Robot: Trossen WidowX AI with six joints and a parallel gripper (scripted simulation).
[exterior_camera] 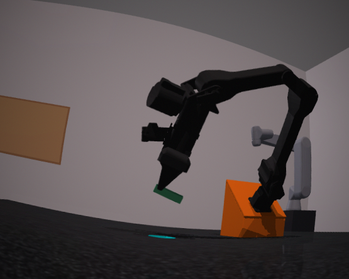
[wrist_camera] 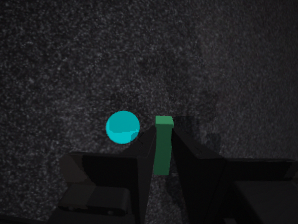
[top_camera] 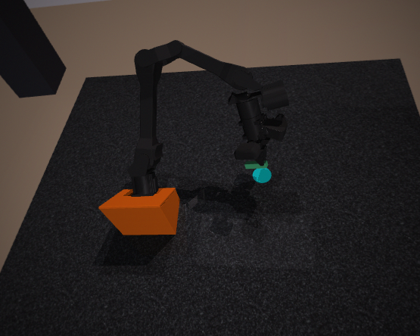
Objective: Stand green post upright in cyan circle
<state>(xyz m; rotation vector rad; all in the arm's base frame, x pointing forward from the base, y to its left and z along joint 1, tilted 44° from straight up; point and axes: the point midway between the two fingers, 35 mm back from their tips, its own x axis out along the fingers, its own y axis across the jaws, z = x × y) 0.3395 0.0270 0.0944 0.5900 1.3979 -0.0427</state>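
Now: the cyan circle 30 mm to the left of my gripper tip and 110 mm below it. From my gripper tip the other things lie so: green post: 20 mm behind, 10 mm below.
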